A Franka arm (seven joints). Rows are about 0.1 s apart.
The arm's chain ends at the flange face. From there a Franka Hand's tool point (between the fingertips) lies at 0.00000 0.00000 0.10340 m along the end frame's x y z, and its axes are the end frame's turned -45 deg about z.
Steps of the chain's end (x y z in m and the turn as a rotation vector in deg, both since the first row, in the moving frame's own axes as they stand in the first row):
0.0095, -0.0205, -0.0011, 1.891, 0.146, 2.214
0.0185, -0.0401, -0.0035, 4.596, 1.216, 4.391
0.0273, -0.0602, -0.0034, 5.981, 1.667, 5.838
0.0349, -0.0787, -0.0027, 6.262, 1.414, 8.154
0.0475, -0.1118, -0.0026, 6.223, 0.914, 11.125
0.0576, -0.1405, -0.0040, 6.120, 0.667, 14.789
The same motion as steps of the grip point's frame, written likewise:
0.0239, -0.0100, -0.0012, 1.234, 1.440, 2.214
0.0490, -0.0193, -0.0039, 2.390, 4.110, 4.391
0.0719, -0.0283, -0.0040, 3.050, 5.408, 5.838
0.0905, -0.0364, -0.0033, 3.428, 5.428, 8.154
0.1223, -0.0513, -0.0032, 3.754, 5.047, 11.125
0.1495, -0.0644, -0.0046, 3.856, 4.799, 14.789

